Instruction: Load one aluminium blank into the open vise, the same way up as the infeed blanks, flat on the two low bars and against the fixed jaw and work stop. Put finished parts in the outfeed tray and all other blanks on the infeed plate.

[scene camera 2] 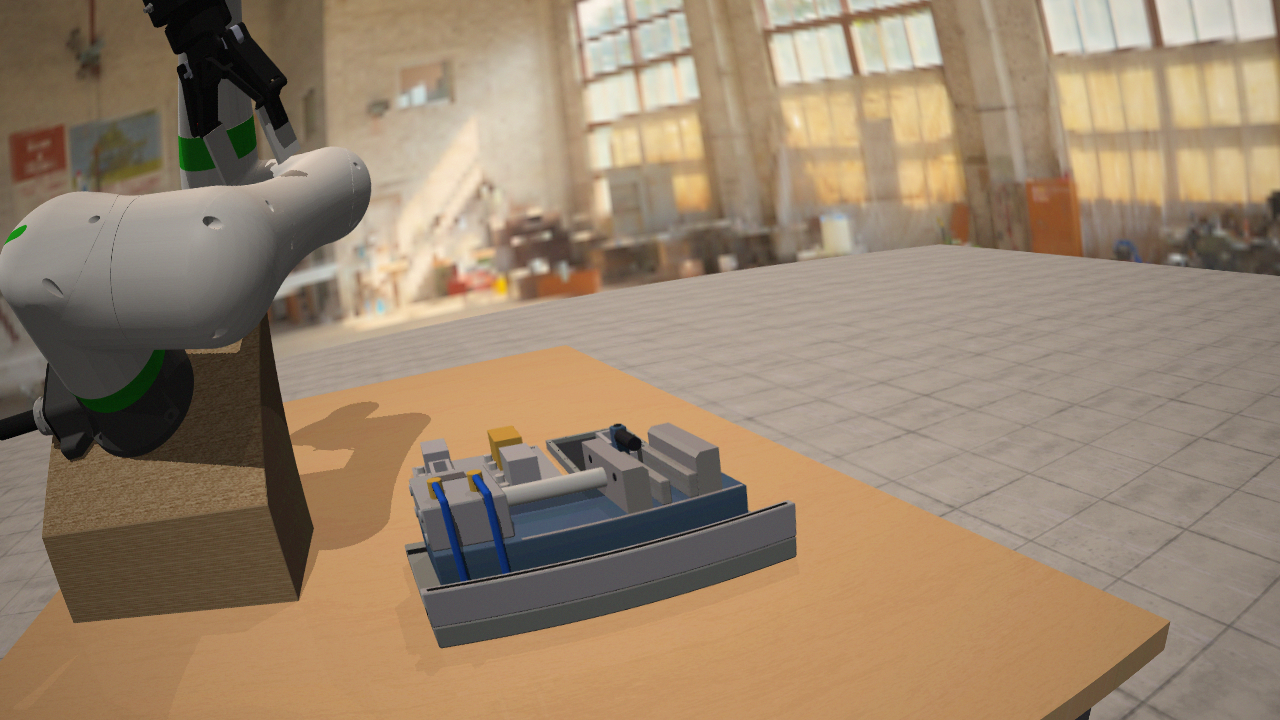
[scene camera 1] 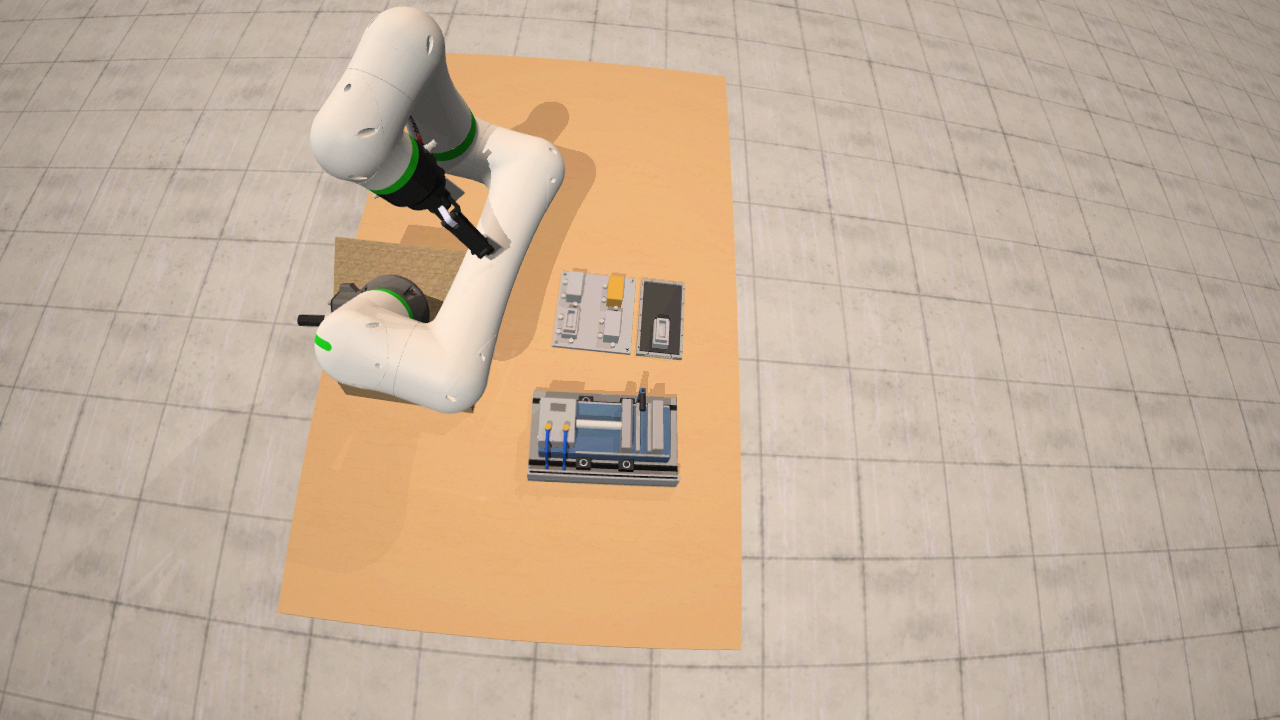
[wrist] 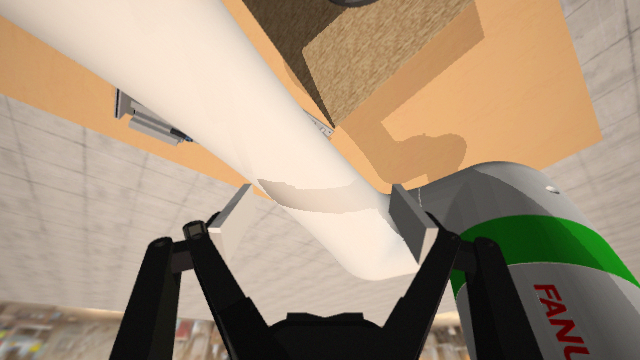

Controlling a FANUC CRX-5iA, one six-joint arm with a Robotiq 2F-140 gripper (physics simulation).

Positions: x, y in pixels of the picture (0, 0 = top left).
Scene:
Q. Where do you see a brass blank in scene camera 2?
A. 505, 436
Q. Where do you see an infeed plate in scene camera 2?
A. At 547, 470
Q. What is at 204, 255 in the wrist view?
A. My gripper.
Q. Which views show my gripper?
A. Scene camera 2, scene camera 1 and the wrist view: all of them.

